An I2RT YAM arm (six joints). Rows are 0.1 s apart.
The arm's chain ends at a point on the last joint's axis. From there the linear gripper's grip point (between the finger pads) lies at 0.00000 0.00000 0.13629 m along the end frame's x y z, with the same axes.
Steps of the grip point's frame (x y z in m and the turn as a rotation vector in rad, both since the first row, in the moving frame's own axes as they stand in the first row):
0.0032, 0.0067, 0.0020, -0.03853, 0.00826, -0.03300
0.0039, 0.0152, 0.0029, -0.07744, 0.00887, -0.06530
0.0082, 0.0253, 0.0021, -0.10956, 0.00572, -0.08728
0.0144, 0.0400, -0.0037, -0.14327, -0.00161, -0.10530
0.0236, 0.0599, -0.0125, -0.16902, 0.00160, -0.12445
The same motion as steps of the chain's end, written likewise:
0.0020, 0.0015, 0.0021, -0.03853, 0.00826, -0.03300
0.0023, 0.0047, 0.0033, -0.07744, 0.00887, -0.06530
0.0068, 0.0105, 0.0029, -0.10956, 0.00572, -0.08728
0.0136, 0.0206, -0.0023, -0.14327, -0.00161, -0.10530
0.0220, 0.0370, -0.0106, -0.16902, 0.00160, -0.12445

